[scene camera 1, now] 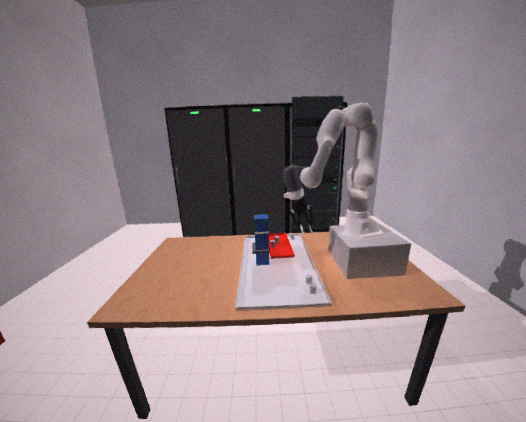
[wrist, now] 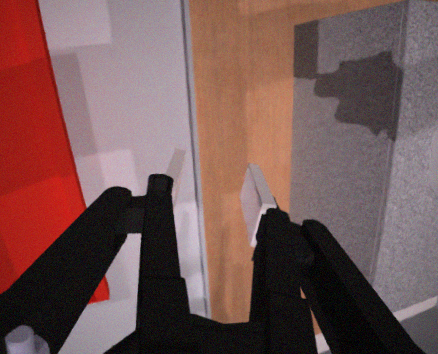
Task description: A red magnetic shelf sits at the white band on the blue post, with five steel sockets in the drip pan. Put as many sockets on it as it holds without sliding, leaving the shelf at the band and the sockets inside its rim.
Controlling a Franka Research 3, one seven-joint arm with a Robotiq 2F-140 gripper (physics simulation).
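Observation:
The red shelf [scene camera 1: 283,250] [wrist: 30,125] extends from the right side of the blue post [scene camera 1: 261,256]; the post's white band [scene camera 1: 261,232] is visible. Two steel sockets, one [scene camera 1: 272,243] and another [scene camera 1: 276,239], stand on the shelf near the post. A third socket [scene camera 1: 292,237] is at the pan's back right; two more, one [scene camera 1: 308,279] and another [scene camera 1: 313,289], stand at its front right. A pale socket [wrist: 21,340] shows at the wrist view's lower left; which one is unclear. My gripper [scene camera 1: 306,231] [wrist: 213,174] is partly open and empty, above the pan's right rim, right of the shelf.
The drip pan [scene camera 1: 280,305] [wrist: 187,100] lies on the wooden table [scene camera 1: 190,280] [wrist: 225,125]. A dark grey bracket [scene camera 1: 256,248] is on the post. The grey robot base block [scene camera 1: 375,260] [wrist: 345,185] stands to the right. Dark cabinets [scene camera 1: 200,170] stand behind the table.

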